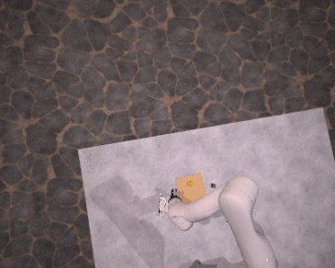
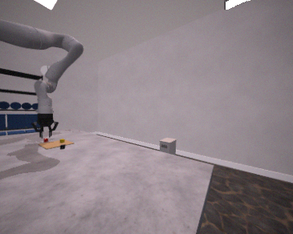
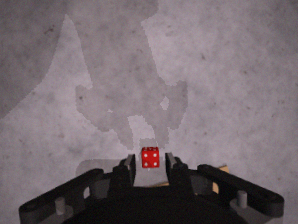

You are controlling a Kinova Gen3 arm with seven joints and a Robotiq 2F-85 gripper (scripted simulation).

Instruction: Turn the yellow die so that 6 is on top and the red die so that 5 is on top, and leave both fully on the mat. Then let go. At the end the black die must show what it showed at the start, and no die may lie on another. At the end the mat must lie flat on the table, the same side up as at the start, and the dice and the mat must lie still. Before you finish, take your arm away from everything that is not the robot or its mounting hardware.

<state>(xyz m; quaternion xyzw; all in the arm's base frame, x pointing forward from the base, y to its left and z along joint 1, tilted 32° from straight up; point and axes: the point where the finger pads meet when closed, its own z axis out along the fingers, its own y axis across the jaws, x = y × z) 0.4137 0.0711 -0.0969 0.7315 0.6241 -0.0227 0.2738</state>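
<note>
Right now my hand is 4 cm above the red die. From my hand the other things lie so: tan mat 2 cm ahead, 11 cm to the right, 4 cm below; then yellow die 5 cm ahead, 11 cm to the right, 3 cm below; then black die 1 cm ahead, 23 cm to the right, 4 cm below.
</note>
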